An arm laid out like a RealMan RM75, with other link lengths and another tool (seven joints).
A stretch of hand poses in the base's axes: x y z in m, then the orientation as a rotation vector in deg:
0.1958, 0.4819, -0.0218, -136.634, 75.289, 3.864
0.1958, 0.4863, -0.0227, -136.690, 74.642, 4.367
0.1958, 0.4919, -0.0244, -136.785, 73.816, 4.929
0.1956, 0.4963, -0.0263, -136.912, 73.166, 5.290
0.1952, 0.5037, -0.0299, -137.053, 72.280, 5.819
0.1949, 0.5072, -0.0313, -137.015, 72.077, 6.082
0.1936, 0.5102, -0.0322, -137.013, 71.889, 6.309
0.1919, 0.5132, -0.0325, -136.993, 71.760, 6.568
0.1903, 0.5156, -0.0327, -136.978, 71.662, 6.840
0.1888, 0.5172, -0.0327, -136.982, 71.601, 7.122
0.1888, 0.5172, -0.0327, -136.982, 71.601, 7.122
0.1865, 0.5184, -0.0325, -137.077, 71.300, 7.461
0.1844, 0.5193, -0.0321, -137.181, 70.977, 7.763
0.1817, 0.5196, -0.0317, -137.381, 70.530, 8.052
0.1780, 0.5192, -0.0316, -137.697, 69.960, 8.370
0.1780, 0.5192, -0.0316, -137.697, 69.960, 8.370
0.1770, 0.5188, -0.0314, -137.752, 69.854, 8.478
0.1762, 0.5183, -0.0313, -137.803, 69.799, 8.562
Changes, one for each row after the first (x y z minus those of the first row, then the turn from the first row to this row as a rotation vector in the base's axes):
0.0000, 0.0044, -0.0009, 0.359, 0.110, 0.487
0.0000, 0.0100, -0.0026, 0.769, 0.212, 1.108
-0.0002, 0.0144, -0.0045, 1.021, 0.260, 1.603
-0.0006, 0.0218, -0.0081, 1.399, 0.341, 2.274
-0.0009, 0.0253, -0.0095, 1.586, 0.426, 2.425
-0.0022, 0.0283, -0.0104, 1.727, 0.506, 2.574
-0.0039, 0.0313, -0.0107, 1.870, 0.620, 2.685
-0.0055, 0.0337, -0.0109, 2.002, 0.755, 2.781
-0.0070, 0.0353, -0.0109, 2.108, 0.916, 2.863
-0.0070, 0.0353, -0.0109, 2.108, 0.916, 2.863
-0.0093, 0.0365, -0.0107, 2.243, 1.063, 3.132
-0.0114, 0.0374, -0.0103, 2.368, 1.183, 3.413
-0.0141, 0.0377, -0.0099, 2.453, 1.287, 3.801
-0.0178, 0.0373, -0.0098, 2.495, 1.409, 4.310
-0.0178, 0.0373, -0.0098, 2.495, 1.409, 4.310
-0.0188, 0.0369, -0.0096, 2.521, 1.461, 4.411
-0.0196, 0.0364, -0.0095, 2.524, 1.514, 4.475

